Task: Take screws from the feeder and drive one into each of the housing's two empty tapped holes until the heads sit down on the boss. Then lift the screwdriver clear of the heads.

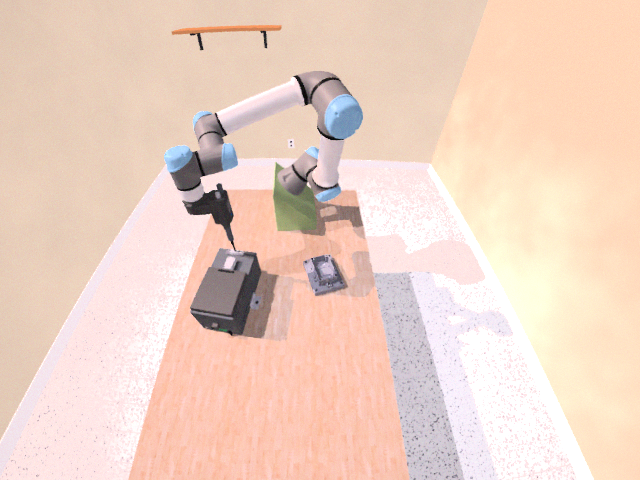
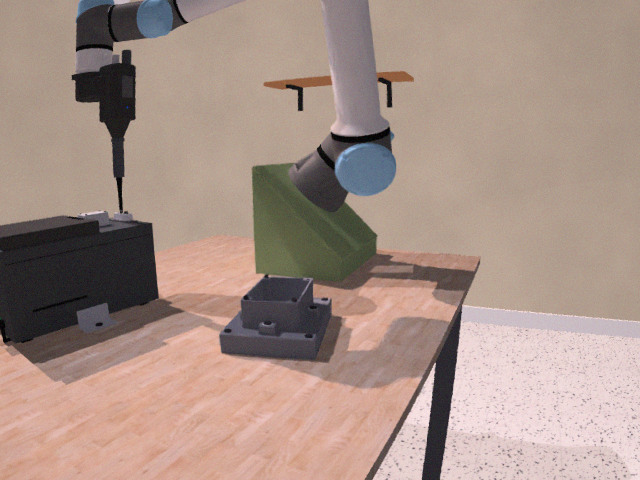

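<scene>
The black screwdriver (image 1: 233, 246) (image 2: 120, 208) points down with its bit at the white pick-up spot on the back end of the dark feeder (image 1: 219, 291) (image 2: 124, 268). The bit tip meets or nearly meets that spot. Whether a screw is on the bit is too small to tell. The grey housing (image 1: 331, 282) (image 2: 276, 313) lies flat on the table, right of the feeder and apart from it. It has a raised square box, a small front boss and several dark spots at its corners. Which of its holes are empty cannot be told. The screwdriver is well away from the housing.
A green wedge-shaped stand (image 1: 294, 219) (image 2: 281, 232) carries the arm's base behind the housing. A small grey bracket (image 1: 256, 301) (image 2: 93, 317) sits at the feeder's right side. The wooden table (image 1: 268, 403) (image 2: 206, 413) bears them. An orange shelf (image 1: 227, 29) (image 2: 305, 81) hangs on the back wall.
</scene>
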